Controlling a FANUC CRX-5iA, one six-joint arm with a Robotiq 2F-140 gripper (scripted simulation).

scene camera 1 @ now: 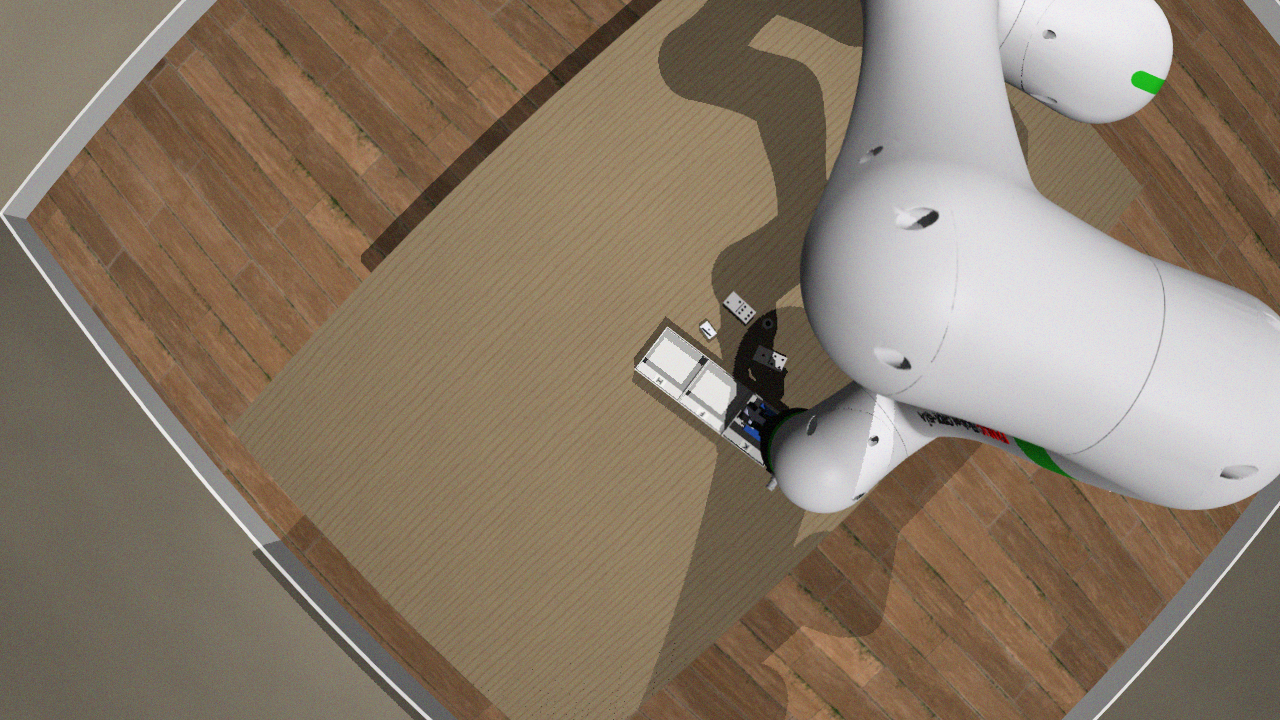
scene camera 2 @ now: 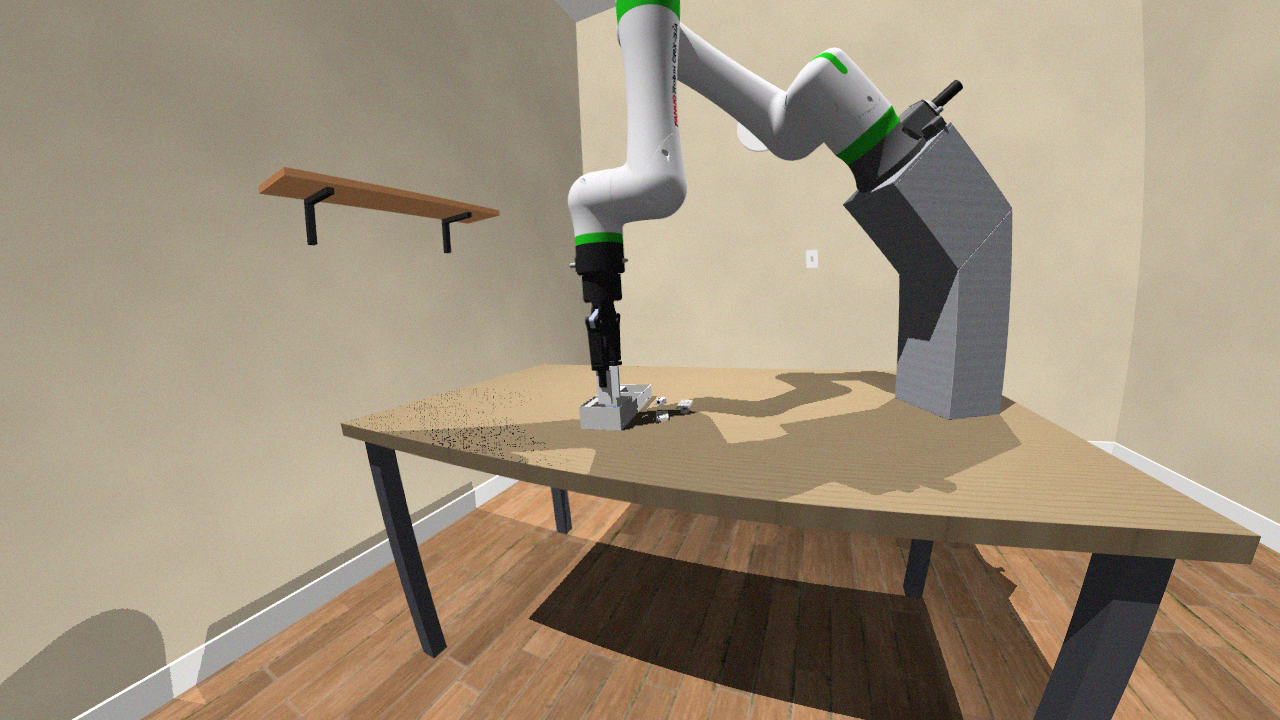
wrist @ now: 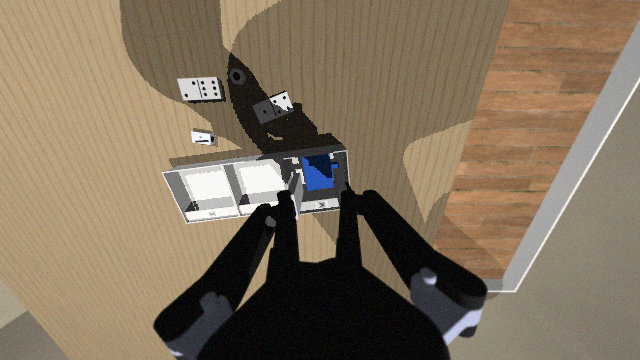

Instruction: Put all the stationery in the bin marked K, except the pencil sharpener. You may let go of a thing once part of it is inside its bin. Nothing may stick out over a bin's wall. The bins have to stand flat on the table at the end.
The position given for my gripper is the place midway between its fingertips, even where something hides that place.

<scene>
I see my gripper (scene camera 2: pixel 609 400), a blue note pad (wrist: pixel 317 168) and a grey bin (scene camera 1: pixel 672 364).
The grey bin also shows in scene camera 2 (scene camera 2: pixel 594 416) and in the wrist view (wrist: pixel 230 188). My gripper also shows in the wrist view (wrist: pixel 317 180).
</scene>
